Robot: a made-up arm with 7 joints. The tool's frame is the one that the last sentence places.
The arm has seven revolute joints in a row. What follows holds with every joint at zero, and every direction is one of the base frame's.
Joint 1 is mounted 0.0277 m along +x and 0.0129 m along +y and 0.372 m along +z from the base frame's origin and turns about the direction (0, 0.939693, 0.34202).
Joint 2 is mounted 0.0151 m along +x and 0.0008 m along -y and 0.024 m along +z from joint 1 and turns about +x.
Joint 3 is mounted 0.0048 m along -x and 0.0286 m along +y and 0.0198 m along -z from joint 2 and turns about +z.
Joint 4 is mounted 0.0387 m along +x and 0.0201 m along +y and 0.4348 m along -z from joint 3 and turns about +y.
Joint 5 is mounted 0.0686 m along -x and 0.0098 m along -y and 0.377 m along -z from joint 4 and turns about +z.
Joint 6 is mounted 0.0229 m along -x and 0.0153 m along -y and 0.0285 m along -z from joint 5 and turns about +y.
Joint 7 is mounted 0.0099 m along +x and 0.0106 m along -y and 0.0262 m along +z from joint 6 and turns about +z.
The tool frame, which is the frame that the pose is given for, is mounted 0.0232 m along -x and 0.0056 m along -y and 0.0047 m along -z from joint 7; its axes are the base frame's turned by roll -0.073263, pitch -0.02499 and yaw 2.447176 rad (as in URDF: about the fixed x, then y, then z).
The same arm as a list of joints. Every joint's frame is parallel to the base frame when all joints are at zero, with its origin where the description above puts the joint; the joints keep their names.
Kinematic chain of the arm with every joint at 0, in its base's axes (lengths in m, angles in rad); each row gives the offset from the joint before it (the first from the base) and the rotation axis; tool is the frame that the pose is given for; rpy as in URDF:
joint 1: xyz 0.0277 0.0129 0.372 axis 0 0.9397 0.342
joint 2: xyz 0.0151 -0.0008 0.024 axis +x
joint 3: xyz -0.0048 0.0286 -0.0198 axis +z
joint 4: xyz 0.0387 0.0201 -0.4348 axis +y
joint 5: xyz -0.0686 -0.0098 -0.377 axis +z
joint 6: xyz -0.0229 -0.0153 -0.0285 axis +y
joint 7: xyz 0.0099 -0.0106 0.0262 axis +z
tool: xyz -0.0232 -0.0056 -0.0047 rpy -0.0733 -0.025 2.4472

